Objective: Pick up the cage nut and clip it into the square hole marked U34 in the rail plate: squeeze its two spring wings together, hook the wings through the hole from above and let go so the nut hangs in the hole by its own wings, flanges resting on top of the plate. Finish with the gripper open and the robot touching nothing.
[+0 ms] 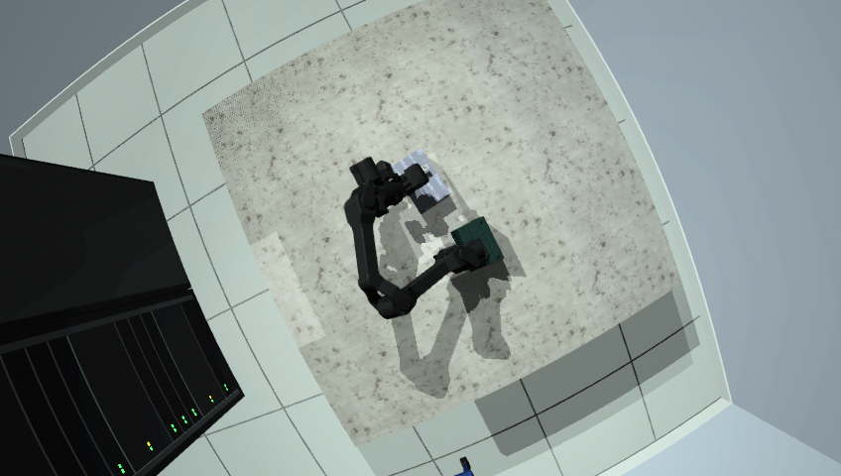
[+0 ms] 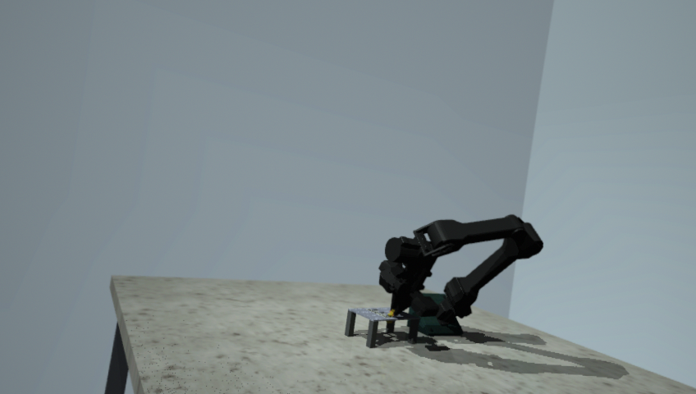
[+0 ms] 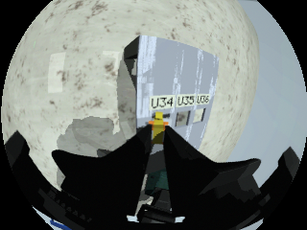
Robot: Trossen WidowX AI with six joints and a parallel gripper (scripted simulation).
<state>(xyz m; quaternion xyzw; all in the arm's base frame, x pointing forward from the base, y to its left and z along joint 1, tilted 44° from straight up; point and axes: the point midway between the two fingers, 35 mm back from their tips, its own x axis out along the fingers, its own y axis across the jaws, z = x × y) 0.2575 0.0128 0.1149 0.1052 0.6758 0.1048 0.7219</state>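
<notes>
Now: gripper tip 1 cm above the cage nut.
</notes>
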